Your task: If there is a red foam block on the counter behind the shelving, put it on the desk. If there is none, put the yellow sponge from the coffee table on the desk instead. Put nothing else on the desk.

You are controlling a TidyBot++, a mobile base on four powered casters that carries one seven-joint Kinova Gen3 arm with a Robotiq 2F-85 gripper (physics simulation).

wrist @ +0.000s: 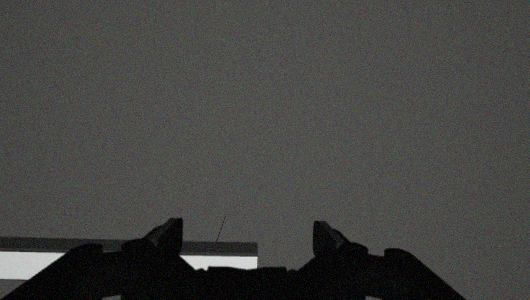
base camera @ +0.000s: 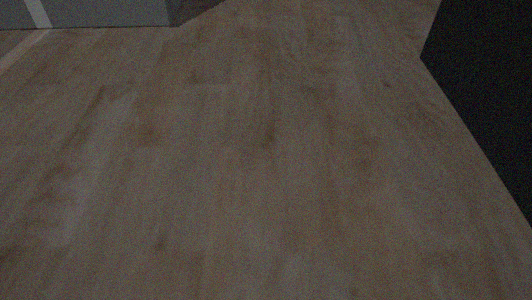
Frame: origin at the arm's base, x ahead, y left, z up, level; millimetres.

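Seen in the pictures: gripper, fingertip midpoint: [wrist: 248, 234].
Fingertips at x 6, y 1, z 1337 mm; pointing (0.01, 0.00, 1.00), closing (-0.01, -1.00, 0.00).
A point is followed by its place in that frame.
My gripper [wrist: 248, 234] @(x 6, y 1, z 1337 mm) is open, its two dark fingers wide apart at the bottom of the wrist view, with no object between them. Behind the fingers is a plain grey surface. The red foam block, the yellow sponge, the counter, the shelving, the coffee table and the desk cannot be made out in either view.
Wooden floor [base camera: 280, 165] @(x 394, y -35, z -397 mm) fills most of the base camera view. A black upright shape [base camera: 490, 90] @(x 482, y -375, z -316 mm) stands at the right. A grey-blue wall or panel [base camera: 110, 12] @(x 888, y 389, z -359 mm) is at the upper left. In the wrist view a dark-edged white strip [wrist: 30, 262] @(x 223, y 452, z 1681 mm) lies at the lower left.
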